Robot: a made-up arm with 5 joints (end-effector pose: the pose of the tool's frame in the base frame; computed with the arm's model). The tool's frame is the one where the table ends.
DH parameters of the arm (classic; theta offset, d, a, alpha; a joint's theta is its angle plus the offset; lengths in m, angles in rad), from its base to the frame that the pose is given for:
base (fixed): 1.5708 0.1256 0 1.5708
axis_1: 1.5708 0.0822 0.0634 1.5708
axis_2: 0 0.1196 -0.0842 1.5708
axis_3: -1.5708 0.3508 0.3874 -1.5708
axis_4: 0 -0.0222 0.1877 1.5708
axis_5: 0 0.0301 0.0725 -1.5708
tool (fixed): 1.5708 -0.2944 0 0
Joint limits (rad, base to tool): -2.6..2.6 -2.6..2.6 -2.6..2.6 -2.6..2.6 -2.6..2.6
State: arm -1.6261 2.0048 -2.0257 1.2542 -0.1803
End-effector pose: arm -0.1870 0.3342 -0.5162 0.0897 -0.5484 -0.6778
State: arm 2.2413 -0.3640 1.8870 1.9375 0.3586
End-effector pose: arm -0.0197 -0.2171 -0.1106 0.1000 -0.4880 1.5142
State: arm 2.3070 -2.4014 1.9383 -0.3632 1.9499
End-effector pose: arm 0.0774 0.1771 1.0211 -0.5442 2.8905 -0.1968
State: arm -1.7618 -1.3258 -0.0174 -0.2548 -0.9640
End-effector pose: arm 0.3209 -0.3314 0.4376 -0.4923 -0.4770 1.2586
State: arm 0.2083 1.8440 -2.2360 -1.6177 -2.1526
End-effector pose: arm -0.2522 0.1883 0.5928 0.7217 0.5729 2.4888
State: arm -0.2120 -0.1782 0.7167 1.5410 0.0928
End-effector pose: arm 0.0251 -0.3920 0.2258 -0.9367 0.5038 1.4054
